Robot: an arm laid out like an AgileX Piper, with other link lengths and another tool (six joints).
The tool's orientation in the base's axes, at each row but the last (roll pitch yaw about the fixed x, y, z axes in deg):
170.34, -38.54, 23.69
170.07, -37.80, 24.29
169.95, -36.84, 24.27
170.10, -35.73, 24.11
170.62, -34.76, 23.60
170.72, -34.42, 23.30
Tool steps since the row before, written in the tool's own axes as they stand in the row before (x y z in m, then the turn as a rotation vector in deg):
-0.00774, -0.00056, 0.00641, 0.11, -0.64, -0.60
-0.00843, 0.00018, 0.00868, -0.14, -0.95, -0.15
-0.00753, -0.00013, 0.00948, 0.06, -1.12, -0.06
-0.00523, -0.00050, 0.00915, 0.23, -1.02, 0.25
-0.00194, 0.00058, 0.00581, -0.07, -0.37, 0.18
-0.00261, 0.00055, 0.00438, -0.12, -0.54, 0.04
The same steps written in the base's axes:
-0.00167, -0.00131, -0.00984, -0.49, 0.58, 0.45
-0.00062, -0.00212, -0.01190, -0.49, 0.84, -0.10
0.00025, -0.00156, -0.01200, -0.34, 1.07, -0.07
0.00142, -0.00055, -0.01044, 0.00, 1.05, -0.21
0.00209, -0.00074, -0.00574, -0.06, 0.34, -0.24
0.00071, -0.00105, -0.00497, -0.23, 0.47, -0.17

